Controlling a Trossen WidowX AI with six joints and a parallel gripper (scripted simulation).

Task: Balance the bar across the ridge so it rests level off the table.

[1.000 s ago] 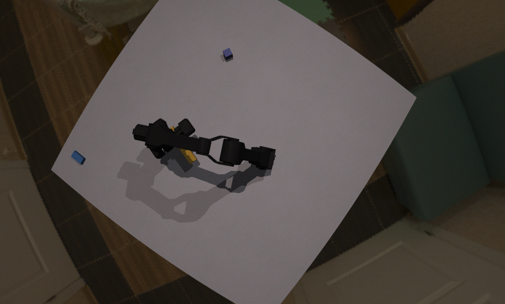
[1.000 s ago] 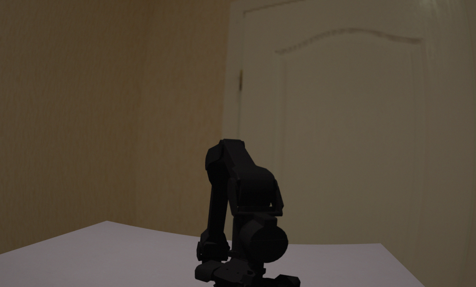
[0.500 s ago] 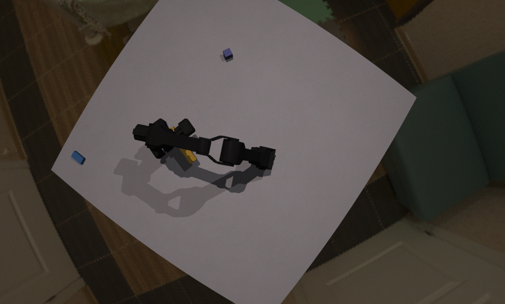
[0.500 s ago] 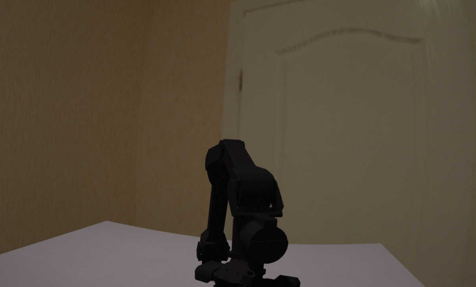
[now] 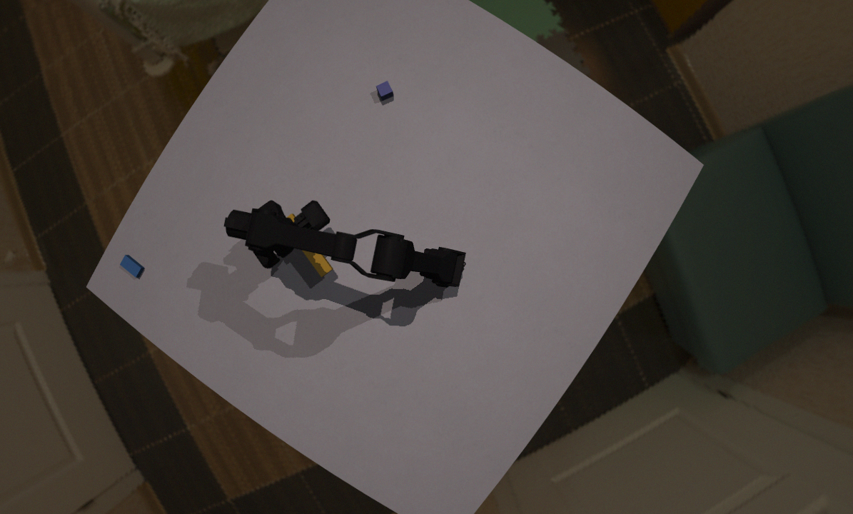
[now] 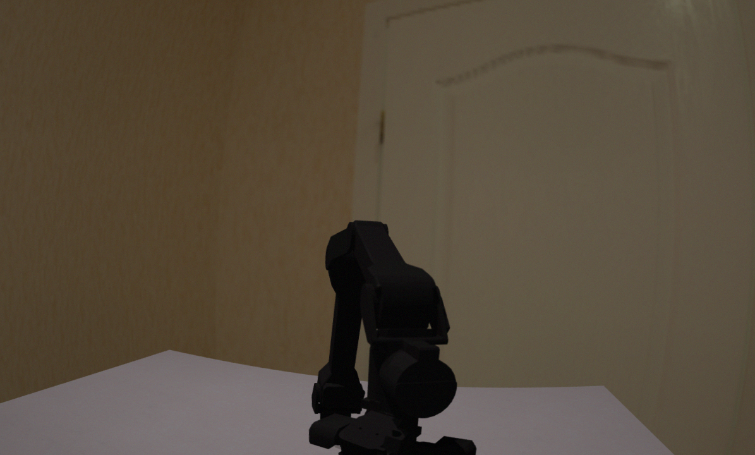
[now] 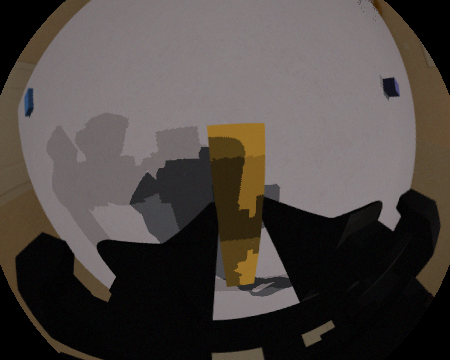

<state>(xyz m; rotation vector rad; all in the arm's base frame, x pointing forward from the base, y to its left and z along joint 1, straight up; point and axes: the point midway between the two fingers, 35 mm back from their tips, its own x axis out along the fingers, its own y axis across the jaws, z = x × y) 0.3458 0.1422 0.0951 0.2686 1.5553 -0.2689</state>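
My gripper tip is now 30 mm past the yellow bar and 10 mm to the right of it. Also, from my gripper tip: purple-blue cube: 430 mm to the right, 50 mm ahead, 40 mm below.
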